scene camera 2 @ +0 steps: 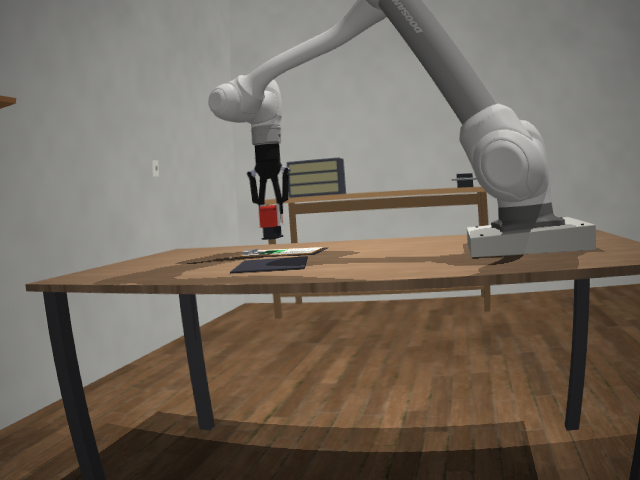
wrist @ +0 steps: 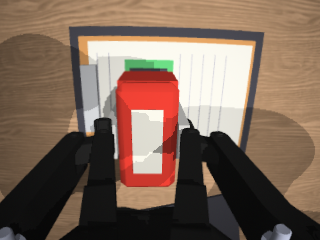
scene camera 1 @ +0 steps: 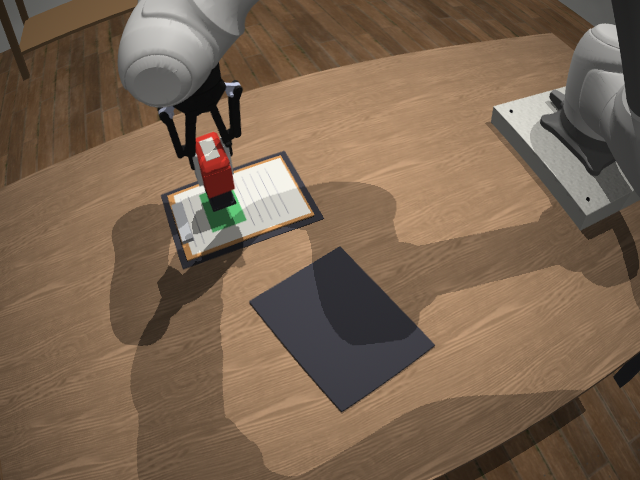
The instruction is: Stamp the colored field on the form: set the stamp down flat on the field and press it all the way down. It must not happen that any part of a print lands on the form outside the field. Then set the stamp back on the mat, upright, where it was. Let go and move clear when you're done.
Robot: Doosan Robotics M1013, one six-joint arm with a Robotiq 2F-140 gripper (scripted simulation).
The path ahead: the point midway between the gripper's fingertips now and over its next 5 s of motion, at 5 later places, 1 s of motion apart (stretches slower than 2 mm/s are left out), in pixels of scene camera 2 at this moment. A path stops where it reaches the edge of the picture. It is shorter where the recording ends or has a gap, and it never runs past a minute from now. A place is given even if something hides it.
My gripper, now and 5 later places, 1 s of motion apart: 272, 226; 272, 235; 273, 239; 273, 247; 274, 239; 266, 227
